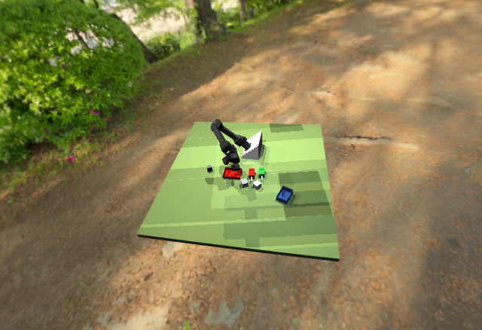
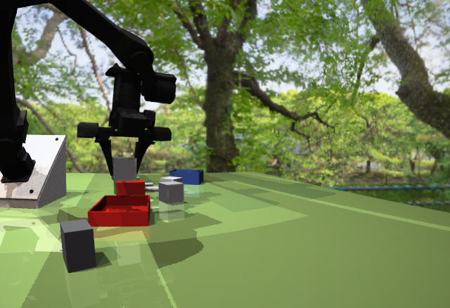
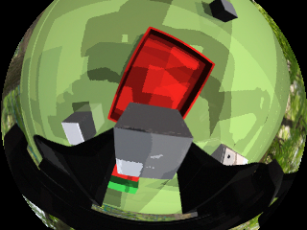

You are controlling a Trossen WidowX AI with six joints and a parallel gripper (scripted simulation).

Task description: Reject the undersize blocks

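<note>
Right now the red reject tray is 3 cm to the right of my gripper tip and 7 cm below it. From my gripper tip the other things lie so: green GO gauge (1 cm ahead, 21 cm to the left, 5 cm below); then red block (3 cm ahead, 13 cm to the left, 5 cm below); then dark grey block (3 cm behind, 23 cm to the right, 5 cm below).
</note>
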